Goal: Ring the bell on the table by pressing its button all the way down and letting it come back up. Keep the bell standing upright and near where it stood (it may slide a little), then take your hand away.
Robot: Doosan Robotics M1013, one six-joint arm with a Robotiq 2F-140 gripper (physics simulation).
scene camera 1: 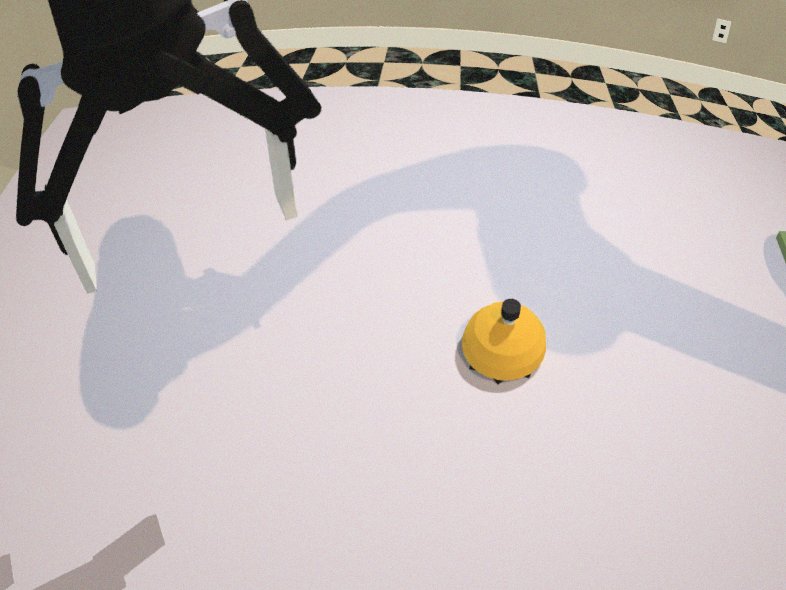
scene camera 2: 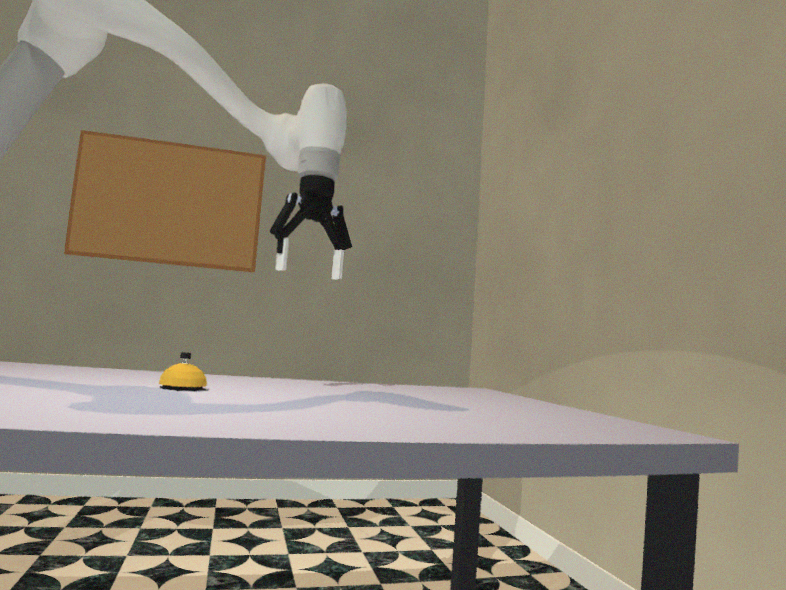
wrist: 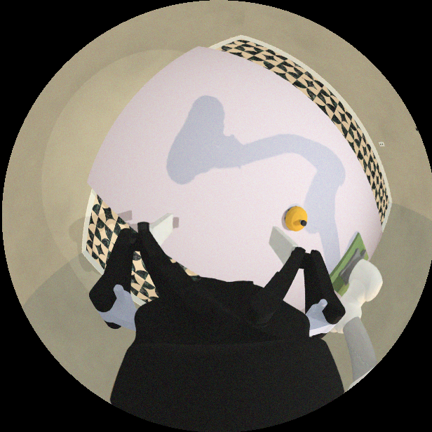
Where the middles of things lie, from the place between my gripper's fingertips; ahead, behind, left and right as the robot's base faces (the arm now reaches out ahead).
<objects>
The yellow dome bell [scene camera 1: 499, 349] lies 22 cm behind my hand, 12 cm to the right of it and 21 cm below it.
</objects>
